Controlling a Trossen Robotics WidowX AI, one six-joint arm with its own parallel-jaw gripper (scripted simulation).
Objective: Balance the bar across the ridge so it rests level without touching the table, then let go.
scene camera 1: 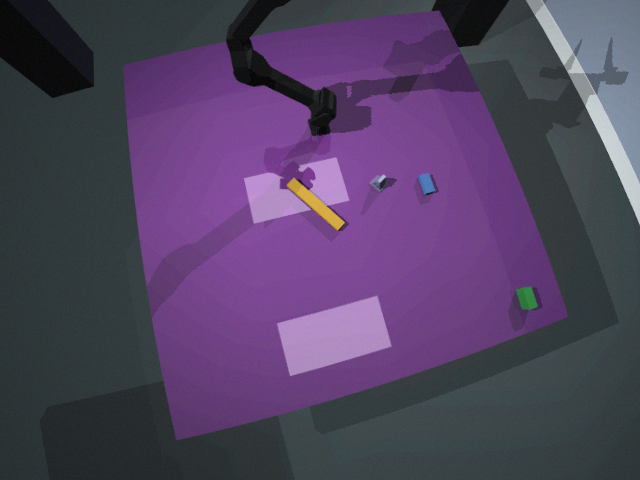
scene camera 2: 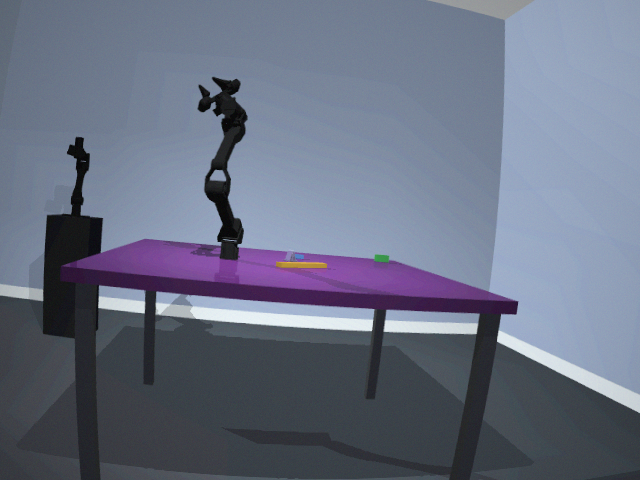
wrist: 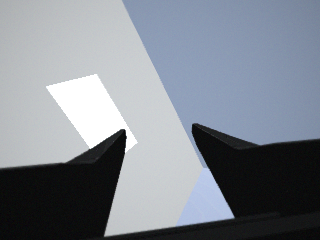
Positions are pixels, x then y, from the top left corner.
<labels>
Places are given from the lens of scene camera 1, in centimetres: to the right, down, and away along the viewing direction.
yellow bar [scene camera 1: 312,201]: -2, -12, 84
</labels>
